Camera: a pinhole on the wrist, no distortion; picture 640 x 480 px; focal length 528.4 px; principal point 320.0 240.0 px. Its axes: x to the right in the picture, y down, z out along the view. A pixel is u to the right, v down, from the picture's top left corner.
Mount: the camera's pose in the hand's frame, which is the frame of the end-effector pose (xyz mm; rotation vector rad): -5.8 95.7 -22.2 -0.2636 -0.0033 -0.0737
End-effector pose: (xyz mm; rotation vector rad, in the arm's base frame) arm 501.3 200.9 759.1 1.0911 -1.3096 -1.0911
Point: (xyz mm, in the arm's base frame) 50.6 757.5 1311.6
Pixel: outside the picture
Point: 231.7 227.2 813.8
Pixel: 320.7 30.8
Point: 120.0 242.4 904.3
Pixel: 316.1 179.5
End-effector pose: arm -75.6 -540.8 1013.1 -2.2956 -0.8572 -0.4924
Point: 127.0 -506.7 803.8
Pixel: 428.1 358.2
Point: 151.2 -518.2 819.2
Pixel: 476.0 413.1
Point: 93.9 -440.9 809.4
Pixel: 448.4 208.8
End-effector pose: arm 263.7 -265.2 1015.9 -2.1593 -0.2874 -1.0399
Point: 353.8 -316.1 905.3
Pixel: 234.6 319.6
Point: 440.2 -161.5 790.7
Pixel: 215.8 139.8
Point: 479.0 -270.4 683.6
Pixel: 135.9 385.6
